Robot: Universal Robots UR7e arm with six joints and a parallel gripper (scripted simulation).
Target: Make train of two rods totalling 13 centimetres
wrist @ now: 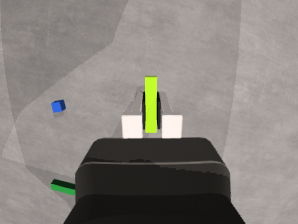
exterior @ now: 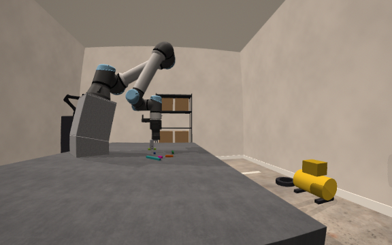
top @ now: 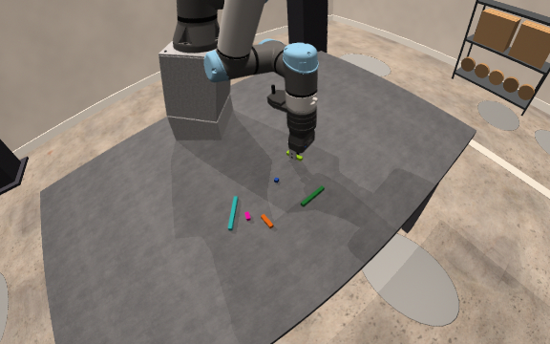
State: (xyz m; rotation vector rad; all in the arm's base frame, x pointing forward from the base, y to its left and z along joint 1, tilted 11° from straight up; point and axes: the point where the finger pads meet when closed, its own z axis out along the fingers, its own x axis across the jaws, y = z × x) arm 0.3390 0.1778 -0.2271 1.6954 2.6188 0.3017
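Right now my hand is 10 mm above the lime rod. The rest, counted from my hand: green rod 140 mm ahead, 30 mm to the right, 30 mm below; then small blue rod 40 mm ahead, 80 mm to the right, 30 mm below; then orange rod 150 mm ahead, 170 mm to the right, 30 mm below.
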